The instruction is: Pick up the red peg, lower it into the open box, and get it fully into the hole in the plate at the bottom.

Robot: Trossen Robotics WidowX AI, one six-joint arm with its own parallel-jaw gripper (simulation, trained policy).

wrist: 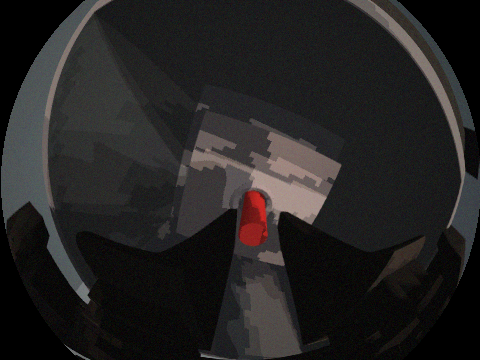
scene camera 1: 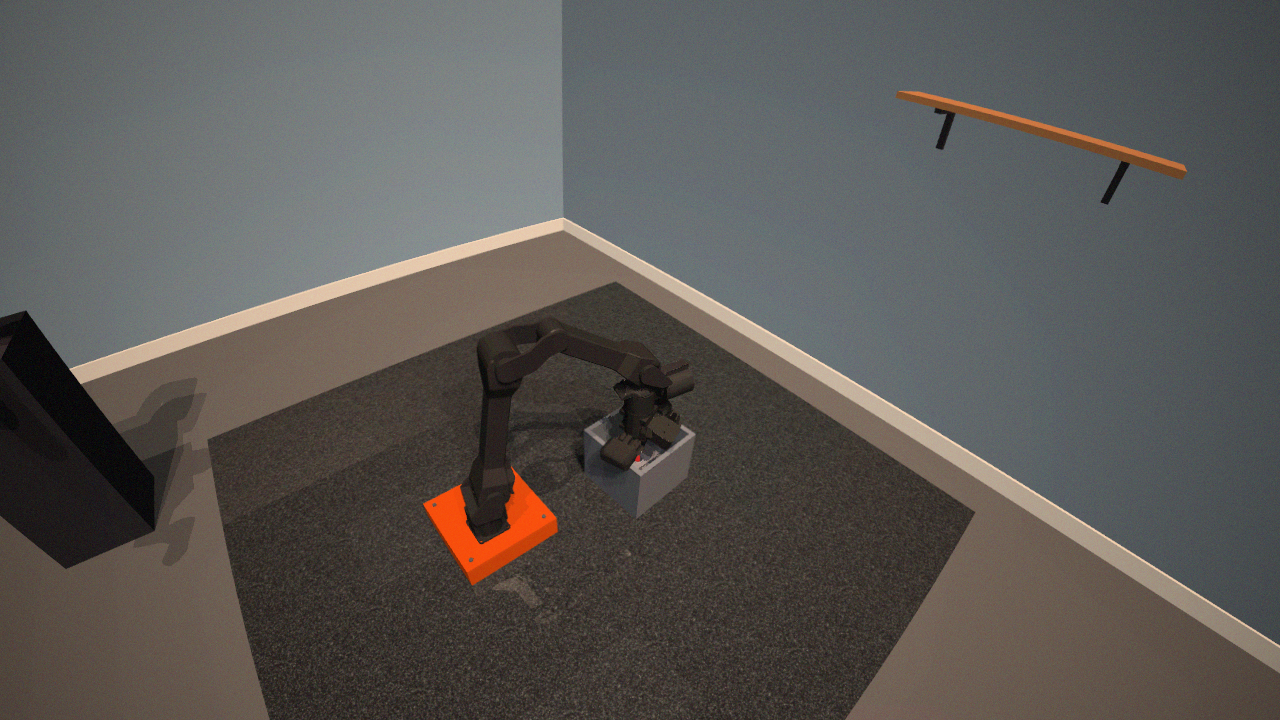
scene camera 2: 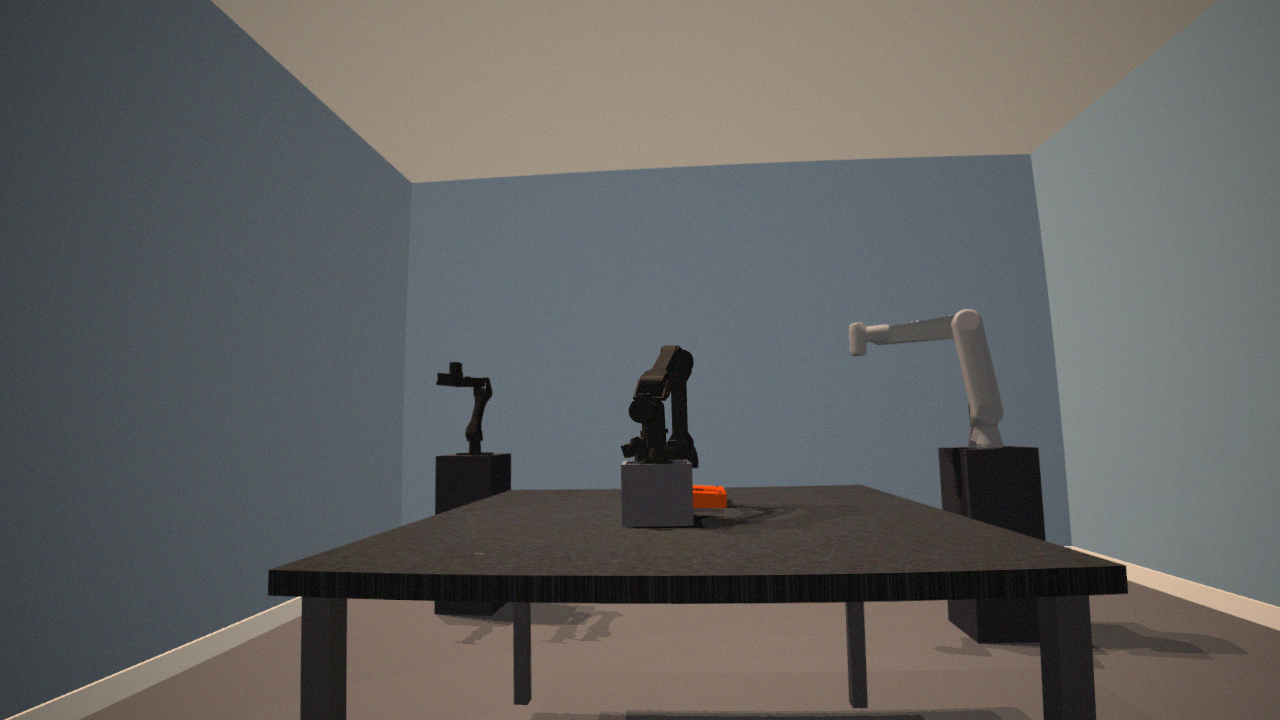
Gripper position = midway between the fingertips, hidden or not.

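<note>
Gripper (scene camera 1: 635, 455), also in the wrist view (wrist: 258, 217). Grey box (scene camera 1: 636, 491), visible too in the wrist view (wrist: 124, 110) and scene camera 2 (scene camera 2: 652, 495). Red peg (wrist: 253, 231); scene camera 2 does not show it, hidden by the grey box.
</note>
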